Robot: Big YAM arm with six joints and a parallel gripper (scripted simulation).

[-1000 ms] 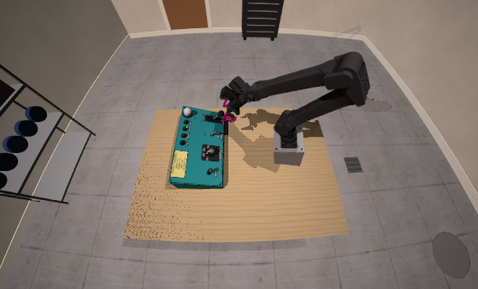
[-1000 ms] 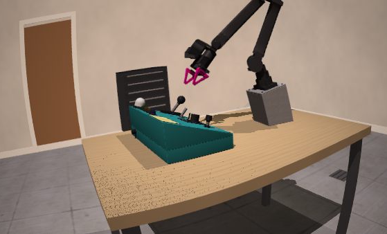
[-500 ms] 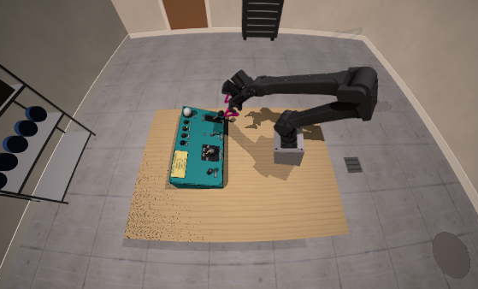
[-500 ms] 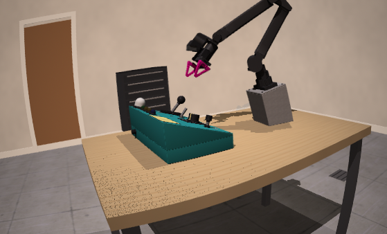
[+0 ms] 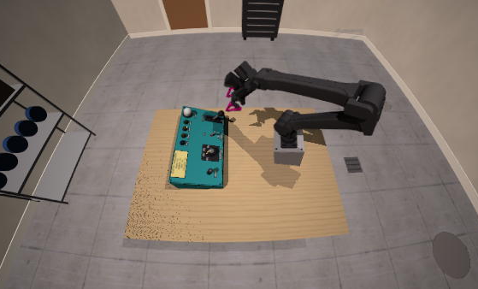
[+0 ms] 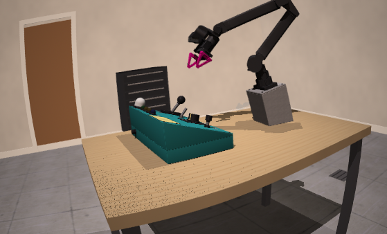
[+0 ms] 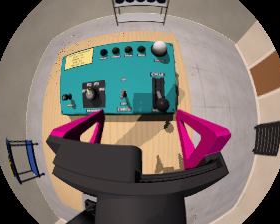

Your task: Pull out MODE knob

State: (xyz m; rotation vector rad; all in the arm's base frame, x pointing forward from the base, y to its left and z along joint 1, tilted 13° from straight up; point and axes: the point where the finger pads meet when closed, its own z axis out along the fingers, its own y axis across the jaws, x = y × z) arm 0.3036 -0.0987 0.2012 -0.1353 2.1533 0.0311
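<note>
The small black knob is 6 cm ahead of my hand, 31 cm to the left of it and 20 cm below it. From my hand the other things lie so: black rotary selector (9 cm ahead, 19 cm to the left, 20 cm below); then teal console (12 cm ahead, 13 cm to the left, 22 cm below); then black ball lever (9 cm ahead, 5 cm to the right, 19 cm below).
</note>
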